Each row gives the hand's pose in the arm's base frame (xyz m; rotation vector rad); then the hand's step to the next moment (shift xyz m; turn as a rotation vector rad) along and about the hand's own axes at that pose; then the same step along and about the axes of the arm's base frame.
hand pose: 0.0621 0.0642 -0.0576 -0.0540 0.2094 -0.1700
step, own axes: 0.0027 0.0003 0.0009 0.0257 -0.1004 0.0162
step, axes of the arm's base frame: 0.0028 -0.0001 0.0003 0.0119 -0.1027 0.0178
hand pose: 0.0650 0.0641 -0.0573 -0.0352 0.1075 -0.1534
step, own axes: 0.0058 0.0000 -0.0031 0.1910 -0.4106 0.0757
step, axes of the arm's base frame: 0.0054 -0.0010 -0.0037 0.1341 -0.4330 0.0731
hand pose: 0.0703 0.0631 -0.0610 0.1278 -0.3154 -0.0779
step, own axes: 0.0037 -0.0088 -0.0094 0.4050 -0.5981 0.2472
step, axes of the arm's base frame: 0.0060 -0.0080 -0.0089 0.2725 -0.6584 0.2740
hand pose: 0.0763 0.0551 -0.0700 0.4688 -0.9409 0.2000
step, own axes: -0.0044 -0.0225 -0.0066 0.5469 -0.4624 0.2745
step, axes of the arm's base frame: 0.0105 -0.0166 -0.0136 0.2855 -0.5567 0.4437
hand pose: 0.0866 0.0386 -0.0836 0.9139 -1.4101 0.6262
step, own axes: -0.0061 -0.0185 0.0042 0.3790 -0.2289 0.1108
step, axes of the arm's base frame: 0.0125 -0.0125 -0.0093 0.1656 -0.2708 0.3280
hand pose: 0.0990 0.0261 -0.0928 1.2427 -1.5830 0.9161
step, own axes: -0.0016 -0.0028 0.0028 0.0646 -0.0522 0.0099
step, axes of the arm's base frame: 0.0023 -0.0027 -0.0024 0.0429 -0.0408 0.0591
